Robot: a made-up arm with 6 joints. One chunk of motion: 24 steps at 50 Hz.
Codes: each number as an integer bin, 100 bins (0 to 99) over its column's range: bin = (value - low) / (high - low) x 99, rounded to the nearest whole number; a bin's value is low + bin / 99 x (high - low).
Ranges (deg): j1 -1.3..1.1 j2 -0.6..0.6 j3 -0.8..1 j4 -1.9..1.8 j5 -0.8..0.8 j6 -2..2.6
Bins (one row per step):
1: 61 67 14 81 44 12
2: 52 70 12 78 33 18
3: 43 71 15 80 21 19
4: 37 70 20 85 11 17
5: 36 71 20 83 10 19
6: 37 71 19 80 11 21
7: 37 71 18 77 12 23
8: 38 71 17 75 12 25
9: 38 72 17 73 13 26
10: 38 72 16 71 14 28
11: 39 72 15 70 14 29
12: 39 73 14 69 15 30
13: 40 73 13 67 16 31
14: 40 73 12 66 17 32
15: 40 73 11 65 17 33
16: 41 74 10 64 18 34
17: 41 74 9 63 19 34
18: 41 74 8 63 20 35
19: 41 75 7 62 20 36
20: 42 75 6 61 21 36
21: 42 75 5 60 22 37
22: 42 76 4 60 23 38
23: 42 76 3 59 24 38
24: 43 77 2 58 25 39
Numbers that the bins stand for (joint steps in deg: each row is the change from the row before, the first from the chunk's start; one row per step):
1: 0.179 0.212 -0.545 1.127 -0.089 -1.442
2: -0.039 0.248 -0.582 1.015 -0.267 -1.164
3: -0.258 0.261 -0.527 1.090 -0.461 -1.117
4: -0.403 0.248 -0.436 1.277 -0.622 -1.210
5: -0.427 0.261 -0.436 1.202 -0.638 -1.117
6: -0.403 0.261 -0.455 1.090 -0.622 -1.024
7: -0.403 0.261 -0.473 0.978 -0.606 -0.931
8: -0.379 0.261 -0.491 0.903 -0.606 -0.838
9: -0.379 0.273 -0.491 0.828 -0.590 -0.792
10: -0.379 0.273 -0.509 0.754 -0.574 -0.699
11: -0.355 0.273 -0.527 0.716 -0.574 -0.653
12: -0.355 0.285 -0.545 0.679 -0.558 -0.606
13: -0.330 0.285 -0.564 0.604 -0.541 -0.560
14: -0.330 0.285 -0.582 0.567 -0.525 -0.513
15: -0.330 0.285 -0.600 0.529 -0.525 -0.467
16: -0.306 0.297 -0.618 0.492 -0.509 -0.420
17: -0.306 0.297 -0.636 0.455 -0.493 -0.420
18: -0.306 0.297 -0.655 0.455 -0.477 -0.374
19: -0.306 0.309 -0.673 0.417 -0.477 -0.327
20: -0.282 0.309 -0.691 0.380 -0.461 -0.327
21: -0.282 0.309 -0.709 0.342 -0.444 -0.281
22: -0.282 0.321 -0.727 0.342 -0.428 -0.234
23: -0.282 0.321 -0.745 0.305 -0.412 -0.234
24: -0.258 0.333 -0.764 0.268 -0.396 -0.188

